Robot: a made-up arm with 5 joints. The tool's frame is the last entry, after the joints. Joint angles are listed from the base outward.
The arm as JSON. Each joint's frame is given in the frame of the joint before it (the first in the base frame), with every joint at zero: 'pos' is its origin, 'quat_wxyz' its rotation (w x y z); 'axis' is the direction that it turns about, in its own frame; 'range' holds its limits. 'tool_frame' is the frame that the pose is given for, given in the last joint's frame.
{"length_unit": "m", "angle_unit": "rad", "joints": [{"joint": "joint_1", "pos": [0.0, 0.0, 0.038], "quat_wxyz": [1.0, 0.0, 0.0, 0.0], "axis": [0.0, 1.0, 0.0], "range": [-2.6, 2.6]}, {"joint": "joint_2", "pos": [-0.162, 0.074, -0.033], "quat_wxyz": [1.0, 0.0, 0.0, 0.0], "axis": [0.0, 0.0, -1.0], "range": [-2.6, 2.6]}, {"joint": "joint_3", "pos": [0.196, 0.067, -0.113], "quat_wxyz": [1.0, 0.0, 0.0, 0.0], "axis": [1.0, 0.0, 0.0], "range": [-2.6, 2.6]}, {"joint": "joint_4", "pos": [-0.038, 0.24, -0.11], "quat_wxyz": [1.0, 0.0, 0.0, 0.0], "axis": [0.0, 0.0, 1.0], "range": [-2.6, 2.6]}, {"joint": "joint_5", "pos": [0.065, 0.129, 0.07], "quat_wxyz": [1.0, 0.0, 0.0, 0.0], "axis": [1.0, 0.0, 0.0], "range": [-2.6, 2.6]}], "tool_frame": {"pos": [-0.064, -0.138, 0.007], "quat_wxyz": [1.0, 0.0, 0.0, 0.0]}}
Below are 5 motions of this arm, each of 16 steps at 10 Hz.
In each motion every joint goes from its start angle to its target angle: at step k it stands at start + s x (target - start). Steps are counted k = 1, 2, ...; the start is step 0. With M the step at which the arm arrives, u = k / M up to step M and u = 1 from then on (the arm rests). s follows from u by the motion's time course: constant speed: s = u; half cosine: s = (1 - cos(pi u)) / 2; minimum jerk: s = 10 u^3 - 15 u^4 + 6 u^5.
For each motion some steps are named. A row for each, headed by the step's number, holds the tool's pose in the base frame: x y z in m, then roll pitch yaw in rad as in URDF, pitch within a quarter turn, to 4 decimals.
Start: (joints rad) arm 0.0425 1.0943 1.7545 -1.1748 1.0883
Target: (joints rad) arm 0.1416 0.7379 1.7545 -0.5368 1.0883
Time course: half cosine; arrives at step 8
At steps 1, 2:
1: 0.0989 -0.0306 0.1753 3.0142 1.1490 -0.7581
2: 0.1030 -0.0196 0.1777 2.9545 1.0925 -0.7828

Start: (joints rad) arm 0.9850 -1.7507 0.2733 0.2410 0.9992
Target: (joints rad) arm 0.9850 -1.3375 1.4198 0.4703 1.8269
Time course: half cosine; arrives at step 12
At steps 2, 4, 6, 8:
2: -0.4786 0.1573 0.4112 2.3681 -0.3752 1.7205
4: -0.4278 0.1790 0.4617 2.7479 -0.3620 1.6218
6: -0.3294 0.2091 0.5136 -3.0244 -0.3210 1.4614
8: -0.2044 0.2296 0.5326 -2.5339 -0.2450 1.2831

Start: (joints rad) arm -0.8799 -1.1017 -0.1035 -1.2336 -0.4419
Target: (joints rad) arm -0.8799 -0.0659 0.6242 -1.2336 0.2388
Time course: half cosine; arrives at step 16
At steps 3, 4, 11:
3: -0.1091 0.3740 -0.3103 -0.1294 -0.8900 -0.3520
4: -0.1009 0.3821 -0.2918 -0.0159 -0.8302 -0.4276
11: -0.0050 0.4031 -0.0952 0.9106 -0.1662 -0.8056

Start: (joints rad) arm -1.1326 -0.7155 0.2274 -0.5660 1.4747
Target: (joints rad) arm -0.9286 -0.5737 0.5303 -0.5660 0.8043
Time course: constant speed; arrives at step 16
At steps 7, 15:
7: 0.0419 0.5147 -0.2780 1.3365 -0.8446 0.1735
15: -0.0175 0.4778 -0.2178 1.2094 -0.6729 0.0946

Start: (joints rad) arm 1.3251 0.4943 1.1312 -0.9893 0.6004
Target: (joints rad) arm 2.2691 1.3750 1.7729 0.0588 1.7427
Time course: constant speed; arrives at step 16
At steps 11, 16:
11: 0.1187 0.0187 -0.1609 0.8491 0.3032 -2.0219
16: 0.1871 -0.0418 -0.1547 1.2455 0.1778 -1.6454

